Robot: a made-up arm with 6 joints.
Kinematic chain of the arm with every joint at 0, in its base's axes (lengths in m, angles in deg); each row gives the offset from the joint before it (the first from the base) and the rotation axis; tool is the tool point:
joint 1: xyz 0 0 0.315 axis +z
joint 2: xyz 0 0 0 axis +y
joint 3: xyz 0 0 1.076 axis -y
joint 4: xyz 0 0 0 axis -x
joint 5: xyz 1.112 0 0 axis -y
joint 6: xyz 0 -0.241 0 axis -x
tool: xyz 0 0 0
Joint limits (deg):
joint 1: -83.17..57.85
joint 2: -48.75..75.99
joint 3: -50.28..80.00
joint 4: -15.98..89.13
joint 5: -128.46..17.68
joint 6: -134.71..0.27
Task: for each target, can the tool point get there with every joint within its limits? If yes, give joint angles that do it. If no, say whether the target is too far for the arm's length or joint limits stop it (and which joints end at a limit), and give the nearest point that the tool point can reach.
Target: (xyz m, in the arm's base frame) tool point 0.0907 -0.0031 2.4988
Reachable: yes | joints 31.29 -7.33 59.89 78.09 -69.28 -88.48
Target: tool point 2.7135 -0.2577 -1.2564
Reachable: no: too far | nearest point 1.8053 -0.1715 -0.2627 | short by 1.349 m
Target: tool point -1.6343 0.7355 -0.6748
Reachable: no: joint limits stop it (at a limit: joint 1, joint 2, joint 3, joint 4) | nearest point -0.1905 -0.3578 -0.2818 | short by 1.853 m
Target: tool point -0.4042 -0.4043 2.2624
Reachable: yes | joints 26.59 -39.30 35.42 41.46 -110.54 -42.92
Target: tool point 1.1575 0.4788 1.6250
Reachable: yes | joints 33.50 7.70 21.70 -6.22 -62.29 -84.05
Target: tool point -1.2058 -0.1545 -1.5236
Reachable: no: joint limits stop it (at a limit: joint 1, joint 2) | nearest point -0.1736 -0.5774 -0.4221 | short by 1.568 m
